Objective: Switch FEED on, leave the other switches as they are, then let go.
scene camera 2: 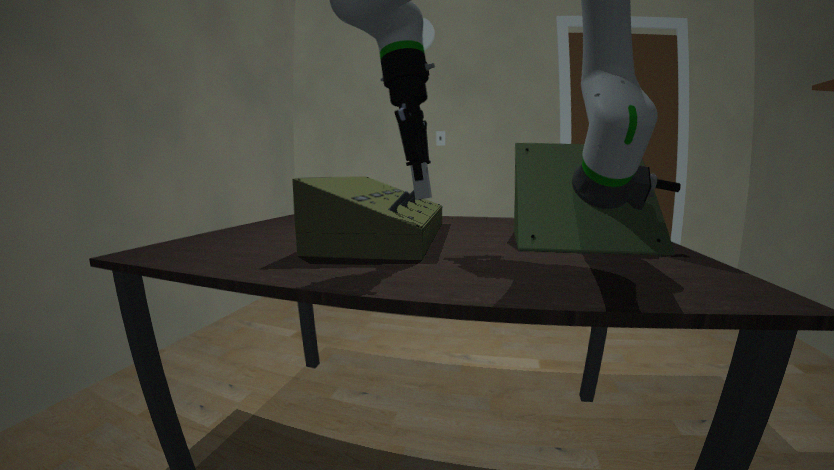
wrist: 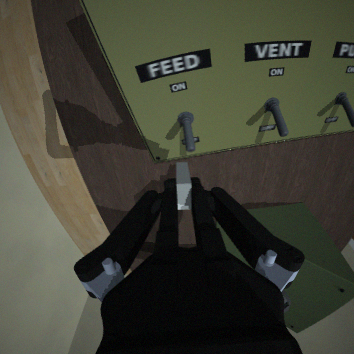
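Seen in the pictures: gripper, fingertip midpoint: (scene camera 2: 423,198) (wrist: 181,171); arm's base, link origin: (scene camera 2: 601,185).
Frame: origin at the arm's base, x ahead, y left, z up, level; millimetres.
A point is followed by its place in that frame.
Note:
The yellow-green switch box (scene camera 2: 350,239) {x 493, y 341, z -103 mm} (wrist: 225,30) {x 543, y 220, z -19 mm} stands on the table with a sloped panel. In the wrist view the FEED switch (wrist: 188,132) {x 429, y 252, z -28 mm} is a grey lever tilted down toward its lower label, away from ON. The VENT switch (wrist: 278,117) {x 456, y 139, z -29 mm} also tilts down toward its lower label, and a third switch (wrist: 346,107) {x 486, y 25, z -35 mm} at the right edge is tilted the same way. My gripper (scene camera 2: 421,195) {x 372, y 259, z -28 mm} (wrist: 181,171) {x 372, y 259, z -28 mm} is shut and empty. Its pale fingertips are just below the FEED lever's tip in the wrist view, with a gap visible, and close to the panel's low edge in the scene view.
A green sloped box (scene camera 2: 548,198) {x 132, y 53, z -34 mm} (wrist: 312,250) {x 218, y -19, z 7 mm} stands on the dark table (scene camera 2: 233,251) {x 795, y 393, z -141 mm} (wrist: 280,175) {x 307, y 25, z -141 mm}, to the right of the switch box in the scene view. A second arm part (scene camera 2: 612,140) {x 7, y 175, z 93 mm} hangs in front of it. A door (scene camera 2: 662,116) is behind.

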